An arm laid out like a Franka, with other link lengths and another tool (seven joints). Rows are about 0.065 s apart.
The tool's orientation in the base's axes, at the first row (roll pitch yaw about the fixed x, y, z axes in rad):
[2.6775, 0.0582, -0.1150]
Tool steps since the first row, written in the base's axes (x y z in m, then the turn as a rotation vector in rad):
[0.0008, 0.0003, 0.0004, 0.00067, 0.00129, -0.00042]
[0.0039, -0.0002, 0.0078, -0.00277, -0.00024, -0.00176]
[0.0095, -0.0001, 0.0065, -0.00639, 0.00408, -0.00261]
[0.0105, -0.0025, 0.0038, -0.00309, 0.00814, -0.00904]
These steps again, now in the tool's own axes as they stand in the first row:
[0.0007, -0.0002, -0.0006, 0.00054, -0.00139, -0.00026]
[0.0034, 0.0034, -0.0073, -0.00262, -0.00036, 0.00196]
[0.0091, 0.0023, -0.0067, -0.00665, -0.00431, 0.00120]
[0.0105, 0.0031, -0.0034, -0.00347, -0.01106, 0.00482]

